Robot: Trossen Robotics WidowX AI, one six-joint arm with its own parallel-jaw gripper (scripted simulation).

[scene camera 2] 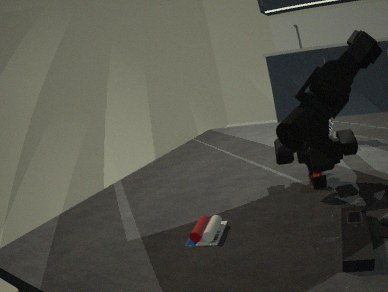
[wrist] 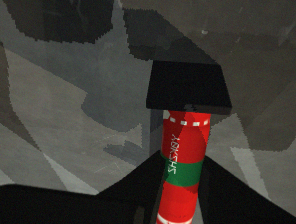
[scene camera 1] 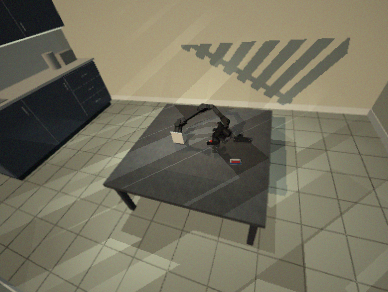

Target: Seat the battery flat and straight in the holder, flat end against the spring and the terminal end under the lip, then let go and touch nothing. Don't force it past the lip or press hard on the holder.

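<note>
Gripper visible: the gripper's views, scene and wrist. Gripper (scene camera 2: 315, 172), (wrist: 180, 160).
</note>
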